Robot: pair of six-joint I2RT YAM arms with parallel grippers.
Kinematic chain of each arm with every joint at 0, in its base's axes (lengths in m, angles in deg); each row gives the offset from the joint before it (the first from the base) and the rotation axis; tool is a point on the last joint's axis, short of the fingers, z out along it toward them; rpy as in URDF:
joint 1: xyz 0 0 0.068 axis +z
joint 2: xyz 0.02 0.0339 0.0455 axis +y
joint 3: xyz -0.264 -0.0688 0 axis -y
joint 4: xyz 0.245 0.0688 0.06 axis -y
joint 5: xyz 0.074 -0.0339 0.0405 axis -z
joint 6: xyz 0.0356 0 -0.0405 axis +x
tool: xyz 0 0 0 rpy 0 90 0
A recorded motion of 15 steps. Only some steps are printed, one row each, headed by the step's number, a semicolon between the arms.
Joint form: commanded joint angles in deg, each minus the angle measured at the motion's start. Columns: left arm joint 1, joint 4, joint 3, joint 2, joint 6, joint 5; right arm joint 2, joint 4, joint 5, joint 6, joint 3, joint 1.
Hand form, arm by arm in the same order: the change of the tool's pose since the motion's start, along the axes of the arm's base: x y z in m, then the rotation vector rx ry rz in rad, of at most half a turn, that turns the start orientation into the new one. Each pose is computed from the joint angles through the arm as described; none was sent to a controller.
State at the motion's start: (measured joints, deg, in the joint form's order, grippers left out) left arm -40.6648 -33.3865 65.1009 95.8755 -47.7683 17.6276; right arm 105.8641 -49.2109 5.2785 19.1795 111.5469 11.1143
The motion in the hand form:
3: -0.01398 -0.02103 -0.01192 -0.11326 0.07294 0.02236; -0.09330 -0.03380 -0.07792 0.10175 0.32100 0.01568
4: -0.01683 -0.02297 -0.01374 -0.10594 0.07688 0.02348; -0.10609 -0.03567 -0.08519 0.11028 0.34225 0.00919
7: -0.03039 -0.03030 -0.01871 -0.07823 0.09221 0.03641; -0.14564 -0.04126 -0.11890 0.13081 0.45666 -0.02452
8: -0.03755 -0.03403 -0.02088 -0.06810 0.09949 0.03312; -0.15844 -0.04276 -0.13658 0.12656 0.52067 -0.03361
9: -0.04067 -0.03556 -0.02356 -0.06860 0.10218 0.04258; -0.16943 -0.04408 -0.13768 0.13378 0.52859 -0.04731
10: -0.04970 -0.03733 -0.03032 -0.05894 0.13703 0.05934; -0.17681 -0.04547 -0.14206 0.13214 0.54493 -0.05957
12: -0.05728 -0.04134 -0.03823 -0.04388 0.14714 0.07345; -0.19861 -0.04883 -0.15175 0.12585 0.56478 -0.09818
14: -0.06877 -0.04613 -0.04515 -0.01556 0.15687 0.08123; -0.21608 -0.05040 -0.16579 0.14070 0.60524 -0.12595
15: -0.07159 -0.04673 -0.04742 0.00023 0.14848 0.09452; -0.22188 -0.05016 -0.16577 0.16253 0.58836 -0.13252
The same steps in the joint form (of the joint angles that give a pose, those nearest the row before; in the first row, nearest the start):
3: -3.80 8.07 -3.05 0.80 -8.56 4.35; -18.74 -1.60 -9.75 1.56 -34.42 -3.90
4: -4.42 8.16 -3.31 0.89 -9.09 3.91; -21.20 -1.50 -10.11 2.09 -38.12 -3.99
7: -7.14 8.34 -4.45 0.72 -11.99 1.89; -27.54 -2.29 -10.99 4.11 -50.00 -4.26
8: -8.54 8.42 -4.98 0.63 -13.04 1.27; -28.68 -2.73 -11.08 4.37 -54.37 -4.26
9: -9.16 9.38 -5.68 0.63 -14.18 0.83; -31.04 -3.52 -11.08 5.24 -56.33 -4.26
10: -10.56 10.00 -7.17 0.63 -16.89 0.83; -32.29 -3.96 -10.82 5.69 -58.09 -4.34
12: -12.15 11.33 -8.32 1.24 -19.02 -0.30; -36.75 -4.66 -9.59 7.35 -63.10 -4.35
14: -14.44 11.67 -9.29 1.68 -21.22 -1.89; -39.67 -5.02 -9.93 9.20 -67.83 -4.26
15: -15.05 11.76 -9.64 1.77 -22.01 -3.29; -41.68 -4.58 -10.55 10.34 -69.08 -4.09

